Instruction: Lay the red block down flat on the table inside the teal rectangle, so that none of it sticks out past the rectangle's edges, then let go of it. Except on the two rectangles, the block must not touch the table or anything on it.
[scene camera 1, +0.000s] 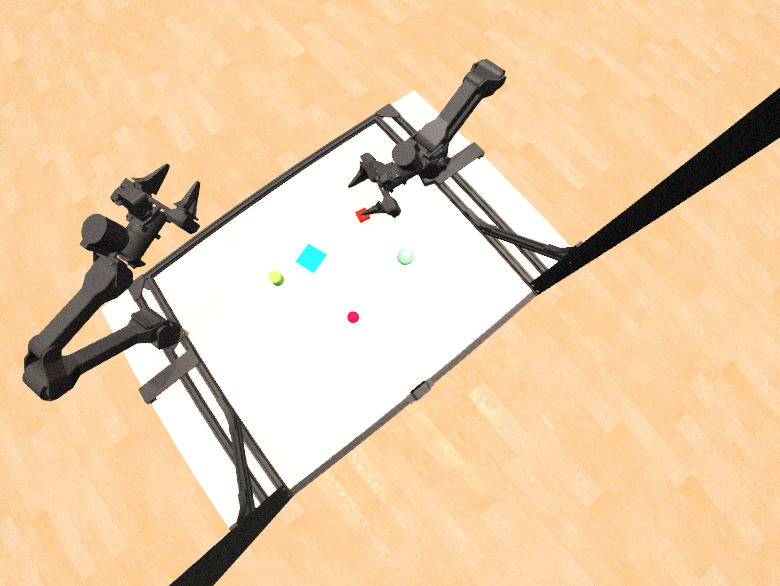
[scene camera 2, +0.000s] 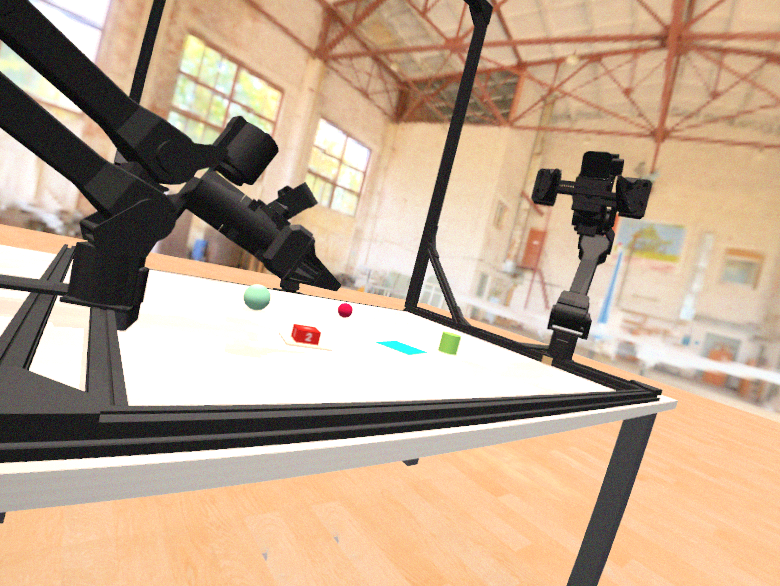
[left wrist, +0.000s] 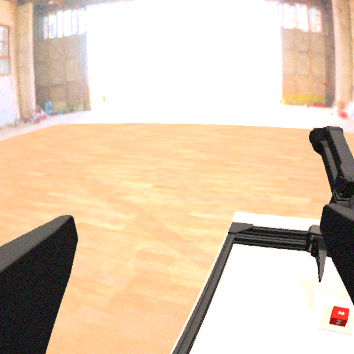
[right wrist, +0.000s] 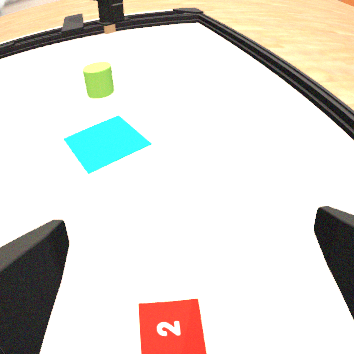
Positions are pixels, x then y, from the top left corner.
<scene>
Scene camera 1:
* my left gripper: 183, 172
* my right gripper: 354, 201
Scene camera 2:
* my left gripper: 586, 174
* my right gripper: 330, 283
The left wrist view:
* my left gripper: 202, 223
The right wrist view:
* my right gripper: 194, 227
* yellow-green cylinder: 98, 80, on the table
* teal rectangle: 107, 141
</scene>
